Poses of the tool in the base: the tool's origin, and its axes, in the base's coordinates. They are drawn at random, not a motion.
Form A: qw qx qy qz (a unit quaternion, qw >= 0); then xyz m.
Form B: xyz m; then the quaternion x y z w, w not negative. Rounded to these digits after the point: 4 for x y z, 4 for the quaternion.
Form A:
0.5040, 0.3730, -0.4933, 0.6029, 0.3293, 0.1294, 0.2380
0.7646, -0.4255, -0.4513, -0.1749, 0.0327, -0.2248, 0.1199
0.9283, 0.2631, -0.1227, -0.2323, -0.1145, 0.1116, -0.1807
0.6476, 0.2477, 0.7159, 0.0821, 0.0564, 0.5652, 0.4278
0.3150, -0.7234, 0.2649, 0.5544, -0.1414, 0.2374, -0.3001
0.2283, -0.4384, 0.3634, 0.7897, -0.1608, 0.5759, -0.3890
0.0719, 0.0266, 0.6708, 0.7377, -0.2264, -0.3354, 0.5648
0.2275, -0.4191, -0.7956, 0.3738, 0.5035, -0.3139, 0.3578
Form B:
0.3293, 0.1294, 0.2380, 0.3730, -0.4933, 0.6029, 0.5040
0.0327, -0.2248, 0.1199, -0.4255, -0.4513, -0.1749, 0.7646
-0.1145, 0.1116, -0.1807, 0.2631, -0.1227, -0.2323, 0.9283
0.0564, 0.5652, 0.4278, 0.2477, 0.7159, 0.0821, 0.6476
-0.1414, 0.2374, -0.3001, -0.7234, 0.2649, 0.5544, 0.3150
-0.1608, 0.5759, -0.3890, -0.4384, 0.3634, 0.7897, 0.2283
-0.2264, -0.3354, 0.5648, 0.0266, 0.6708, 0.7377, 0.0719
0.5035, -0.3139, 0.3578, -0.4191, -0.7956, 0.3738, 0.2275

